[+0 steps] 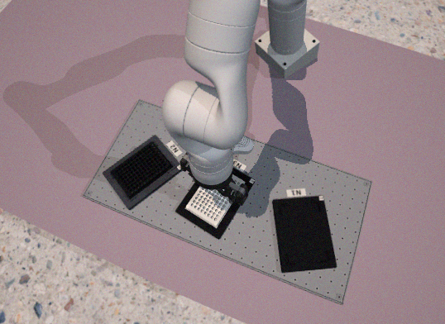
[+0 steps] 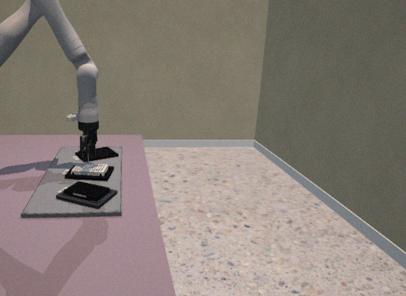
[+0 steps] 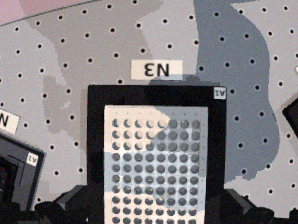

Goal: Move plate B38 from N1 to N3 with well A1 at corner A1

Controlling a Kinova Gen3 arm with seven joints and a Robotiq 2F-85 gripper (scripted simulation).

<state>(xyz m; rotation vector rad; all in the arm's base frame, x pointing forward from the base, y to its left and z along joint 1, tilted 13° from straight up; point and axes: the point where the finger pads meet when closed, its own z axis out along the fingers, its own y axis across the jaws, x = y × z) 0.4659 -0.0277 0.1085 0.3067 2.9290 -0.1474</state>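
Now: hand 50 mm above the plate B38. Also, from my hand: N3 label: 100 mm behind, 20 mm to the left, 70 mm below; then landing nest N3: 60 mm below; then A1 corner mark: 60 mm behind, 70 mm to the left, 60 mm below.
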